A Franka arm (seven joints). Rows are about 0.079 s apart.
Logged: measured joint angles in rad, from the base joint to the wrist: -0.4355, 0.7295, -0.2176, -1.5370, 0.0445, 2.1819, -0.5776; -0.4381, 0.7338, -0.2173, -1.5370, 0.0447, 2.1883, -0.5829; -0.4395, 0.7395, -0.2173, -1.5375, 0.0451, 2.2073, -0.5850; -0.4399, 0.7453, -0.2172, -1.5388, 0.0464, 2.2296, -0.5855; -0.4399, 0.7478, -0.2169, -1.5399, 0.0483, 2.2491, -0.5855; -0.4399, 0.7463, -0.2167, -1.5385, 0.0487, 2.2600, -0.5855; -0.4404, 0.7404, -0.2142, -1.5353, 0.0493, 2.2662, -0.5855; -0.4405, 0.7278, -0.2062, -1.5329, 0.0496, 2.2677, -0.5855; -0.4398, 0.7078, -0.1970, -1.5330, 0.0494, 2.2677, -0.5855; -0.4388, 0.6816, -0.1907, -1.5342, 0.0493, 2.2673, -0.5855; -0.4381, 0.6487, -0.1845, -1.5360, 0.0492, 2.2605, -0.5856; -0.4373, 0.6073, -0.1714, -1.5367, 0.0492, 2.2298, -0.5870
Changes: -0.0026, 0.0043, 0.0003, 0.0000, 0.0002, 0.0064, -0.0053; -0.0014, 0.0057, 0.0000, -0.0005, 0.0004, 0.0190, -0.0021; -0.0004, 0.0058, 0.0001, -0.0013, 0.0013, 0.0223, -0.0005; 0.0000, 0.0025, 0.0003, -0.0011, 0.0019, 0.0195, 0.0000; 0.0000, -0.0015, 0.0002, 0.0014, 0.0004, 0.0109, 0.0000; -0.0005, -0.0059, 0.0025, 0.0032, 0.0006, 0.0062, 0.0000; -0.0001, -0.0126, 0.0080, 0.0024, 0.0003, 0.0015, 0.0000; 0.0007, -0.0200, 0.0092, -0.0001, -0.0002, 0.0000, 0.0000; 0.0010, -0.0262, 0.0063, -0.0012, -0.0001, -0.0004, 0.0000; 0.0007, -0.0329, 0.0062, -0.0018, -0.0001, -0.0068, -0.0001; 0.0008, -0.0414, 0.0131, -0.0007, 0.0000, -0.0307, -0.0014
